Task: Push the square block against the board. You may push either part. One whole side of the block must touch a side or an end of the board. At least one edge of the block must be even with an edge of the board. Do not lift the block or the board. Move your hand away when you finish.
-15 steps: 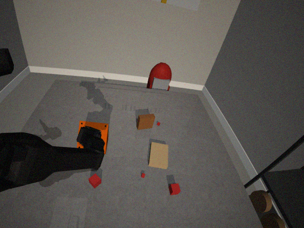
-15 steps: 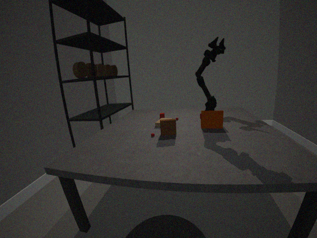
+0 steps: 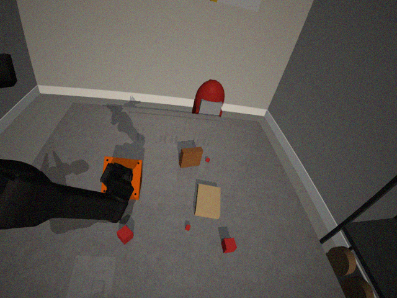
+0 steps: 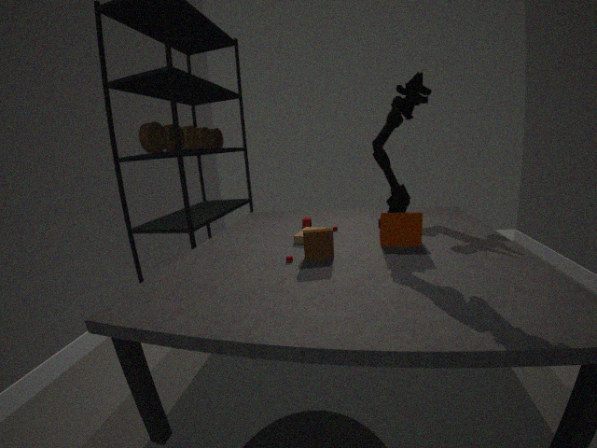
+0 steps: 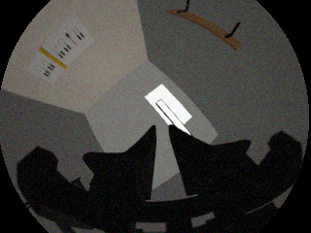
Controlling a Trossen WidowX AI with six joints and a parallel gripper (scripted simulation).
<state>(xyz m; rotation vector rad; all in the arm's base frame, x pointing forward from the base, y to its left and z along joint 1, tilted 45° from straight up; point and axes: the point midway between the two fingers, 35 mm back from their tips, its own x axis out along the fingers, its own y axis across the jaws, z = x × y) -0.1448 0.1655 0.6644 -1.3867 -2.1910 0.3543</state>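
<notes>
The square block lies 410 mm ahead of my gripper tip, 520 mm to the left of it and 650 mm below it. Round my gripper tip: board (500 mm ahead, 300 mm to the left, 690 mm below).
</notes>
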